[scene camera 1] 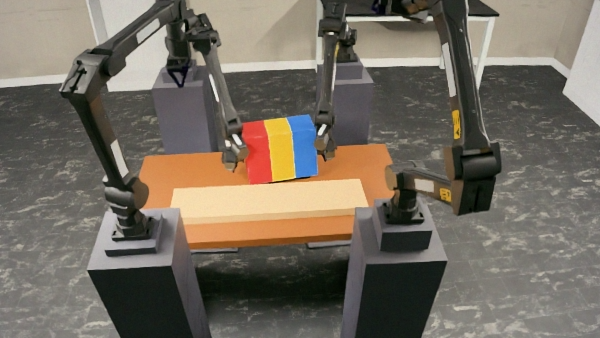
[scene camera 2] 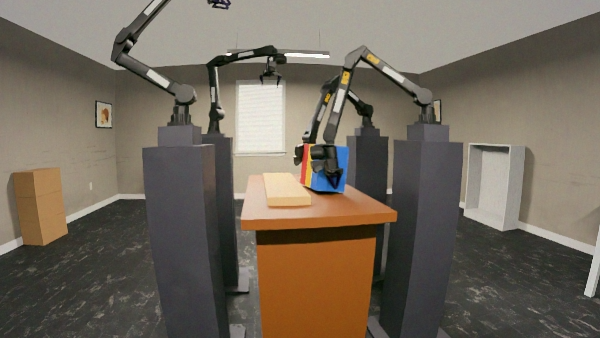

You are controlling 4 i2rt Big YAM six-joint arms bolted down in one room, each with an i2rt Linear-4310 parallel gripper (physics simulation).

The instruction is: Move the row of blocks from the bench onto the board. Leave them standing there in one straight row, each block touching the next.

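The red block (scene camera 1: 258,155) (scene camera 2: 303,167), yellow block (scene camera 1: 281,152) and blue block (scene camera 1: 304,150) (scene camera 2: 344,170) stand side by side, touching, over the bench (scene camera 1: 155,175) (scene camera 2: 320,215) behind the pale board (scene camera 1: 270,200) (scene camera 2: 287,190). The row tilts slightly, the blue end higher, with a dark gap under it in scene camera 1. The back left arm's gripper (scene camera 1: 234,156) is against the red end. The back right arm's gripper (scene camera 1: 325,145) (scene camera 2: 333,179) is against the blue end. Their finger openings are unclear. The front left arm's gripper (scene camera 1: 177,75) (scene camera 2: 270,80) hangs open, away from the blocks.
The front right arm's gripper (scene camera 2: 219,4) is high up, partly cut off. Grey pedestals (scene camera 1: 135,300) (scene camera 1: 400,300) stand at the bench's front corners, and two more behind it. A black-topped table (scene camera 1: 480,7) is at the back. Cartons (scene camera 2: 40,205) and a white shelf unit (scene camera 2: 512,190) stand by the walls.
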